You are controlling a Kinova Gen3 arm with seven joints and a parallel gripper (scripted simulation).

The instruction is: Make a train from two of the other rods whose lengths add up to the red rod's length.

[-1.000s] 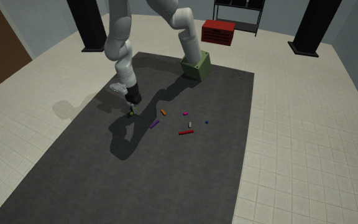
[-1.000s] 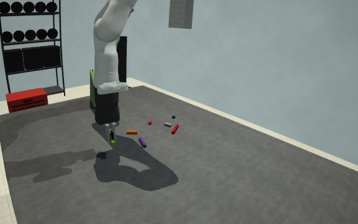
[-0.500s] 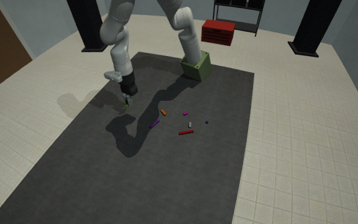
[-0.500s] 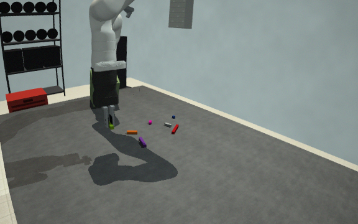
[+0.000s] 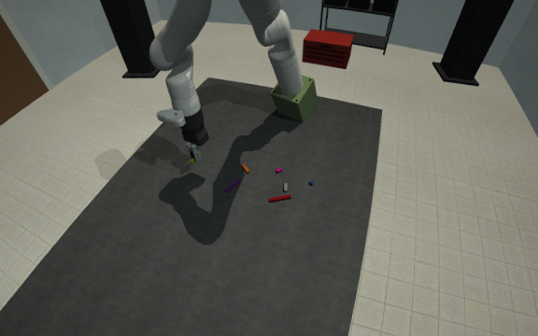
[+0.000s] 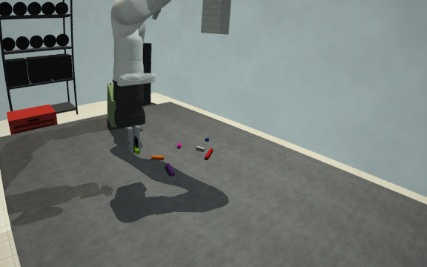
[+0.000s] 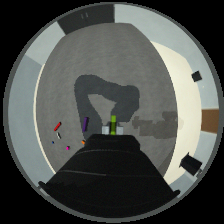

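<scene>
My hand is 1 cm above the lime rod. The rest, counted from my hand: purple rod (11 cm to the left, 11 cm below, 2 cm ahead); magenta rod (26 cm to the left, 11 cm below, 7 cm behind); orange rod (14 cm to the left, 11 cm below, 6 cm behind).
</scene>
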